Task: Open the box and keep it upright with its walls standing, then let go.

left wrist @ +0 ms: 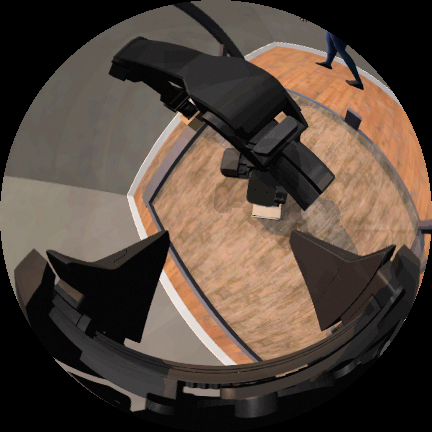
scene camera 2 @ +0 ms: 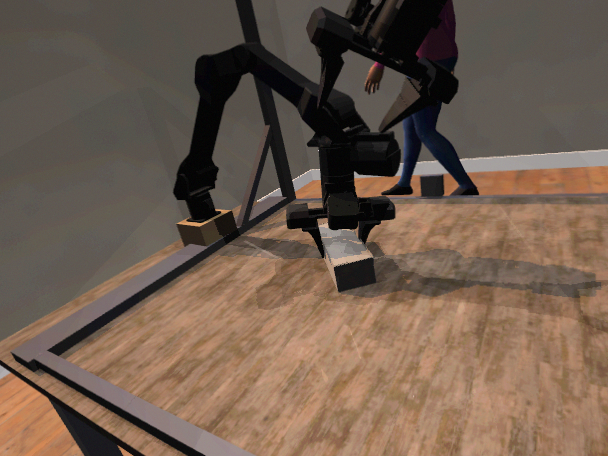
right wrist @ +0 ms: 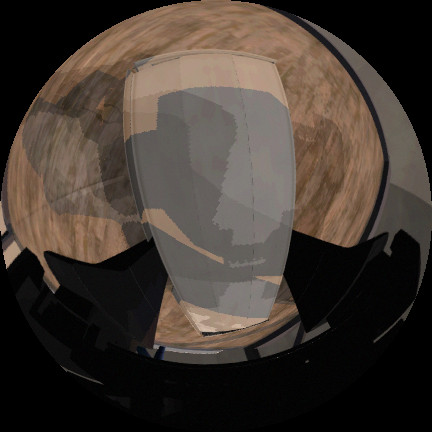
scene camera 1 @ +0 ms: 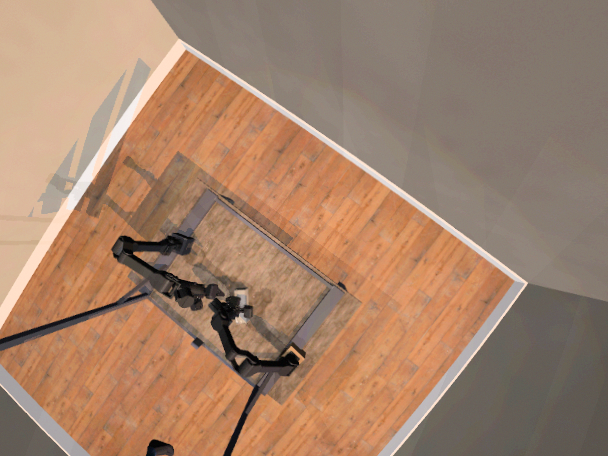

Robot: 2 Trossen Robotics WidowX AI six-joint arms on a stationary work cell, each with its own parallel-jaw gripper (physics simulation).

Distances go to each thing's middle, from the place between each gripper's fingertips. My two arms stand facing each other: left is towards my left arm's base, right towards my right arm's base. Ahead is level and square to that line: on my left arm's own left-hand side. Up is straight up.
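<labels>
Tan block (scene camera 2: 206,233): from my right hand, 1 cm ahead of it, 39 cm to the right of it, 2 cm above it.
Tan block, from my left hand: 50 cm to the right of it, 23 cm below it, 6 cm behind it.
</labels>
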